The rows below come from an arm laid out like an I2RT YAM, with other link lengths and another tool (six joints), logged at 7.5 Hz.
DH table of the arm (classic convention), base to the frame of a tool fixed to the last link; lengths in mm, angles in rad. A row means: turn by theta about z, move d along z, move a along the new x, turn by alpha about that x. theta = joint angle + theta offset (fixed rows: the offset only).
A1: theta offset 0; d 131.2; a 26.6; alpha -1.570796
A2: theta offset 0; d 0; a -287.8; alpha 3.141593
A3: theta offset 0.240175; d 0; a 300.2; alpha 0
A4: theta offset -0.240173; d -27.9; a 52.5; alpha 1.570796
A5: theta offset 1.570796; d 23.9; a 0; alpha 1.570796
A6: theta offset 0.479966; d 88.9; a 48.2; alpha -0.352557
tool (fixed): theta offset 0; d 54.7; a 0; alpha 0
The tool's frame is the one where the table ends.
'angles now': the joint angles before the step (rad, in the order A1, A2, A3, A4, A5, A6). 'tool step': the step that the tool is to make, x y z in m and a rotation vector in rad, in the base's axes. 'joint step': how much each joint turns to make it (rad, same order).
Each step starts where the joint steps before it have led.
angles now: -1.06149 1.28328 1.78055 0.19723 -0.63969 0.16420
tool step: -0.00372 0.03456 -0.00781 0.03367 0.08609 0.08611
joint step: 0.00152 -0.05893 0.00718 -0.13294 -0.10279 0.00728
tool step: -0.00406 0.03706 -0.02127 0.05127 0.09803 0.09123
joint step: 0.01081 -0.07631 -0.03272 -0.14300 -0.10008 -0.00892
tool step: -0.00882 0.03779 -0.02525 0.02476 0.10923 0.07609
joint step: 0.00995 -0.07938 -0.03329 -0.17664 -0.09583 -0.06961
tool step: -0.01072 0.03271 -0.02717 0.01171 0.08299 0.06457
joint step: 0.00304 -0.08494 -0.06155 -0.13691 -0.07994 -0.07372
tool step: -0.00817 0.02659 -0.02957 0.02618 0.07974 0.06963
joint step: 0.00095 -0.06562 -0.05835 -0.13995 -0.07904 -0.07964
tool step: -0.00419 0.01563 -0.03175 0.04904 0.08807 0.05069
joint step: 0.01157 -0.02923 -0.04315 -0.17196 -0.04205 -0.10941
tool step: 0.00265 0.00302 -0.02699 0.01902 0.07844 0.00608
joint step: 0.06731 -0.00255 -0.04139 -0.11589 0.06704 -0.10703
